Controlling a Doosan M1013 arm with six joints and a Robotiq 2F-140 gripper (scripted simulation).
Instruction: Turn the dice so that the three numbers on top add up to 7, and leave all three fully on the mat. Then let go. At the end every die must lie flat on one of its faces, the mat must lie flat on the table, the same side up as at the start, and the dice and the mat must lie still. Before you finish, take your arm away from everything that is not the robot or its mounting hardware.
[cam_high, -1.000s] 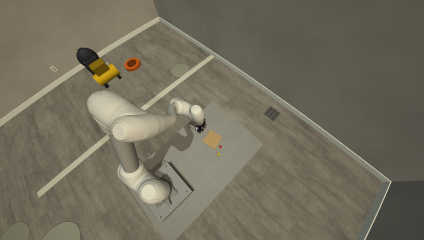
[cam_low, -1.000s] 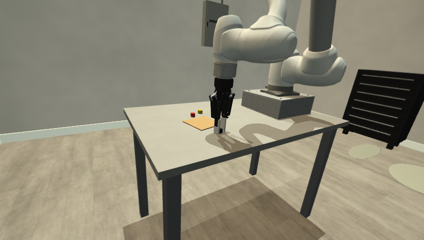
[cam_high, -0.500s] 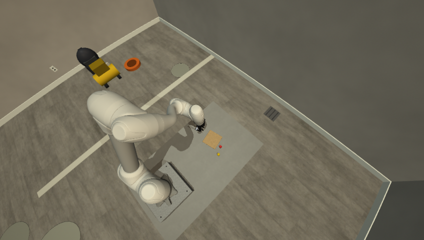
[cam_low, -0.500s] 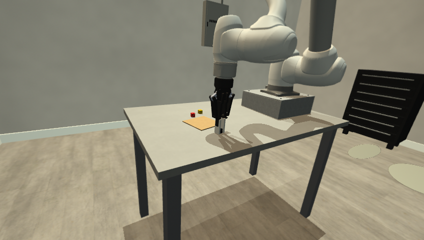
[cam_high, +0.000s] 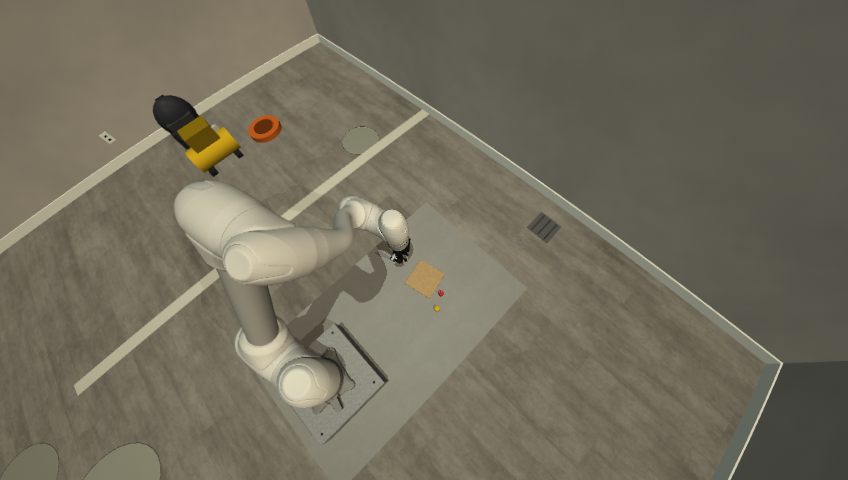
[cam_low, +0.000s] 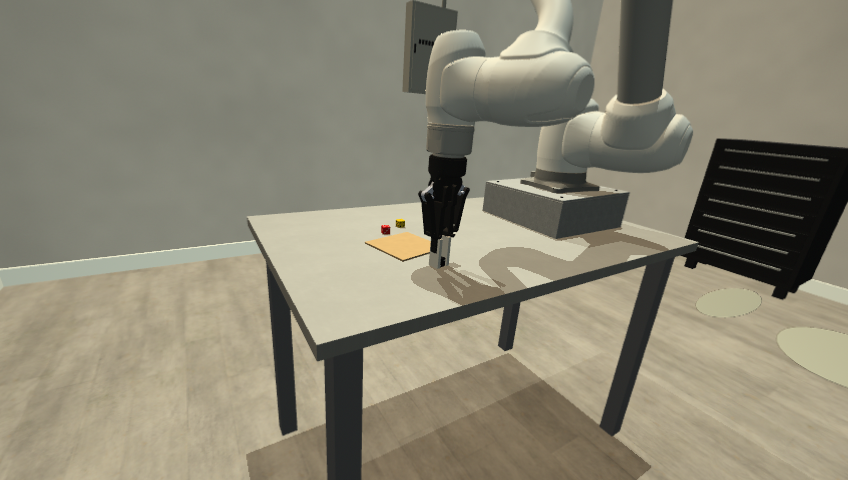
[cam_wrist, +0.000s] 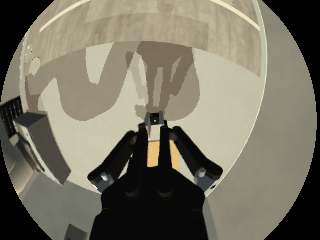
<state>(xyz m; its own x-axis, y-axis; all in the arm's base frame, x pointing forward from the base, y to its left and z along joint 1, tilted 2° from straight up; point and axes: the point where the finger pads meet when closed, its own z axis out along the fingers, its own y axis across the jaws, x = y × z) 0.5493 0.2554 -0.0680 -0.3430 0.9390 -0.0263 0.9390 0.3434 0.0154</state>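
The tan mat lies 13 cm to the right of my hand, 3 cm below it and 3 cm ahead of it. Round my hand: yellow die (28 cm to the right, 2 cm below, 1 cm behind); then red die (24 cm to the right, 5 cm ahead, 2 cm below); then small white die (2 cm below).
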